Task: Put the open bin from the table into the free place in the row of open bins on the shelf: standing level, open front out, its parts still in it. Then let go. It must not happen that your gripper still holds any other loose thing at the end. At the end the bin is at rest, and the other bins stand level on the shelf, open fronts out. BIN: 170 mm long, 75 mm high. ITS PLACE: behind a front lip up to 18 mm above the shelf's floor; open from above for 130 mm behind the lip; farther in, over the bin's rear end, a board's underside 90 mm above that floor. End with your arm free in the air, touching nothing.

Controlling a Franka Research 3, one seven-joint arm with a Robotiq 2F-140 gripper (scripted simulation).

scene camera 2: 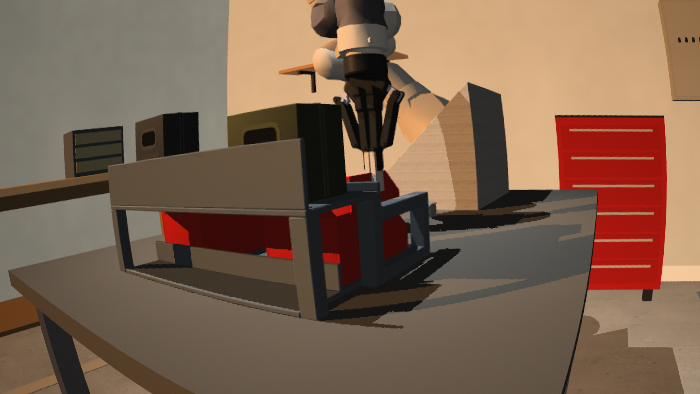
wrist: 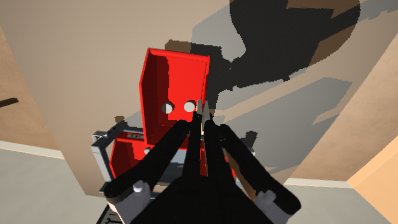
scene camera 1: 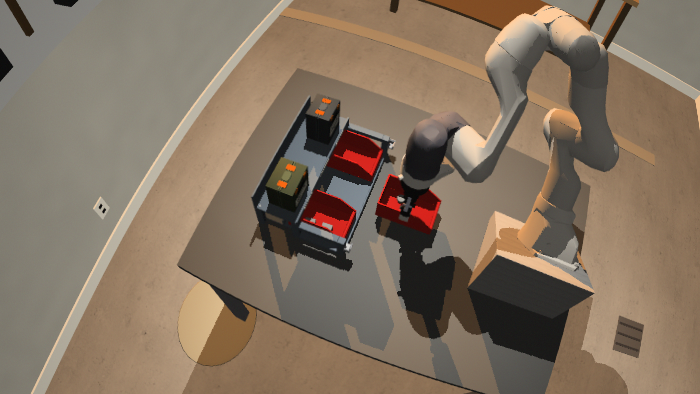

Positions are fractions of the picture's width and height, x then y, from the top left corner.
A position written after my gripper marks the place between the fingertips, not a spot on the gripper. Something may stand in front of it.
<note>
I see my gripper (scene camera 2: 0.54,0.49), a bin (scene camera 1: 0.61,0.52), a bin (scene camera 2: 0.34,0.59) and a bin (scene camera 2: 0.48,0.60).
My gripper shows as well in the wrist view (wrist: 0.51,0.48).
</note>
